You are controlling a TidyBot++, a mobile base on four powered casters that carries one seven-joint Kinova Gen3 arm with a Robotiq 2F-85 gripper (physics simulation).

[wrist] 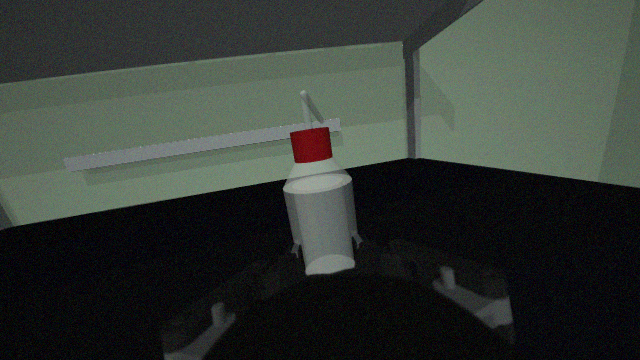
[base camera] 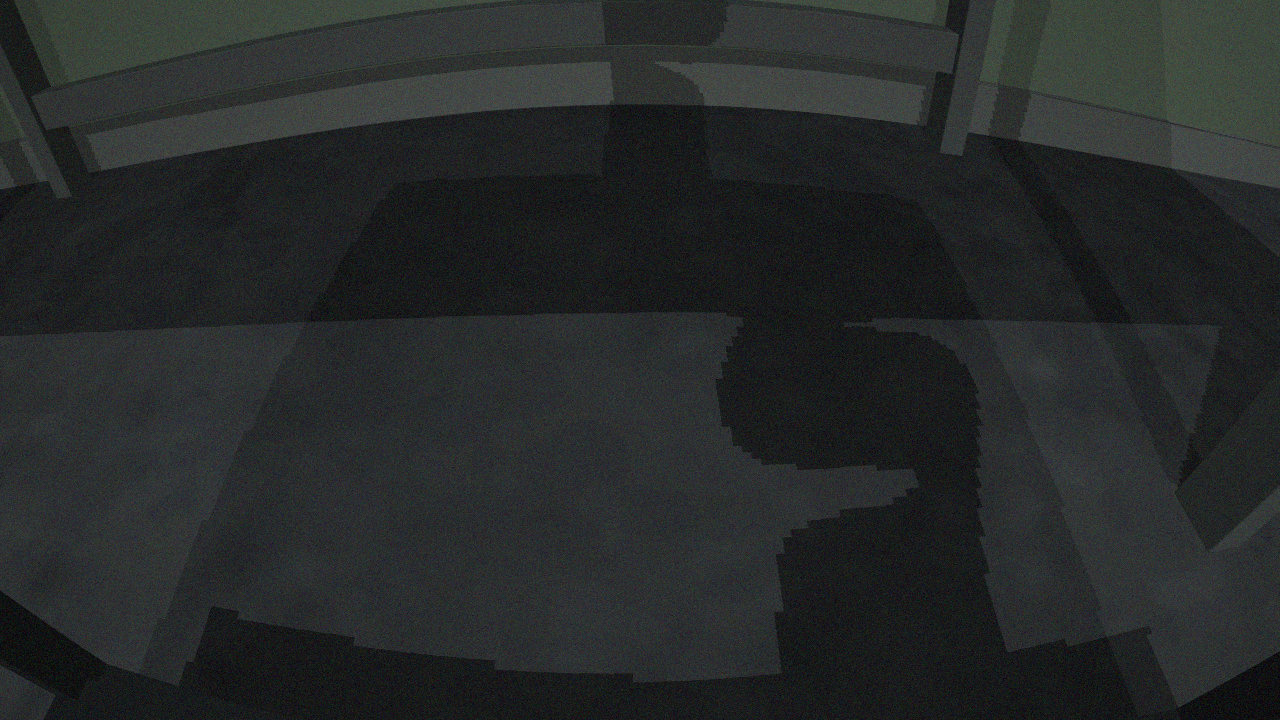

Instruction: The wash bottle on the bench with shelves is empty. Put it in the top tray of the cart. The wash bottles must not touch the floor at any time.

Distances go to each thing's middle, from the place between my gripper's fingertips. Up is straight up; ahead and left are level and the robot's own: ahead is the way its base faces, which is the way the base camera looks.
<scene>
I see my gripper 5 cm below the wash bottle [wrist: 319,197] and 1 cm short of it.
</scene>
